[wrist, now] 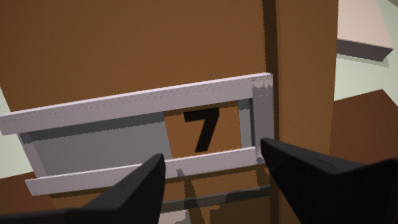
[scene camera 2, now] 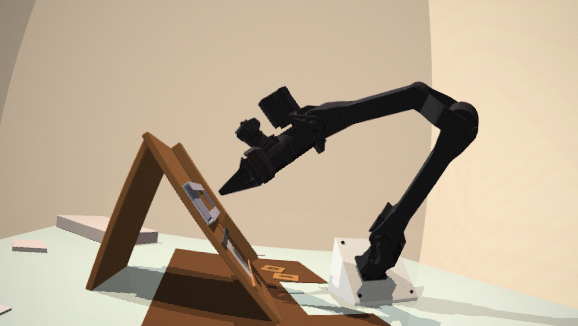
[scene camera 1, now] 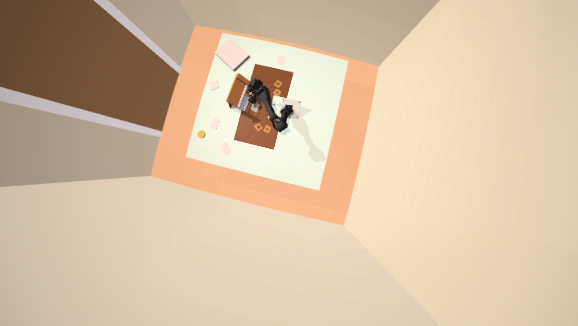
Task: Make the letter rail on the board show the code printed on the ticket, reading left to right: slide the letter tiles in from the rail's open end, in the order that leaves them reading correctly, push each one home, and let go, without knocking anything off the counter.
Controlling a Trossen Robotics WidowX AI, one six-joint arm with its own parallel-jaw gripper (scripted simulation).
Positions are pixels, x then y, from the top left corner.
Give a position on a letter tile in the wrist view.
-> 212,128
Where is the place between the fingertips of my gripper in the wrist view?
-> At 212,152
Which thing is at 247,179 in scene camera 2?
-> My gripper.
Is my gripper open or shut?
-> Open.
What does my gripper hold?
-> Nothing.
